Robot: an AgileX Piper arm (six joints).
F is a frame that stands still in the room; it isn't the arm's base.
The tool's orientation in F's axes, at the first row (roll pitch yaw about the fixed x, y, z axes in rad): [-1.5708, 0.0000, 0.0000]
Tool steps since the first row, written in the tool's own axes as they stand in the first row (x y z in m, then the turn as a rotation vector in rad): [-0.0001, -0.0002, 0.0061, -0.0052, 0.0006, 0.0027]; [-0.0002, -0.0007, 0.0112, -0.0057, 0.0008, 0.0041]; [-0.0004, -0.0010, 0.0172, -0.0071, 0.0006, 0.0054]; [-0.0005, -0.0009, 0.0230, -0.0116, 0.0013, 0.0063]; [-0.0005, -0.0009, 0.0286, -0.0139, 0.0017, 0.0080]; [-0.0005, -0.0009, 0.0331, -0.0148, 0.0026, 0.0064]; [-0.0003, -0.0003, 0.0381, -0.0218, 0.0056, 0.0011]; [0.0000, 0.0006, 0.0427, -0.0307, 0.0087, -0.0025]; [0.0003, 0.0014, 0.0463, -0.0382, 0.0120, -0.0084]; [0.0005, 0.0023, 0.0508, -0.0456, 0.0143, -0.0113]
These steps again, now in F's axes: [-0.0001, 0.0061, 0.0002, -0.0052, 0.0027, -0.0006]; [-0.0002, 0.0112, 0.0007, -0.0057, 0.0041, -0.0008]; [-0.0004, 0.0172, 0.0010, -0.0071, 0.0054, -0.0006]; [-0.0005, 0.0230, 0.0009, -0.0116, 0.0063, -0.0013]; [-0.0005, 0.0286, 0.0009, -0.0139, 0.0080, -0.0017]; [-0.0005, 0.0331, 0.0009, -0.0148, 0.0064, -0.0026]; [-0.0003, 0.0381, 0.0003, -0.0218, 0.0011, -0.0056]; [0.0000, 0.0427, -0.0006, -0.0307, -0.0025, -0.0087]; [0.0003, 0.0463, -0.0014, -0.0382, -0.0084, -0.0120]; [0.0005, 0.0508, -0.0023, -0.0456, -0.0113, -0.0143]
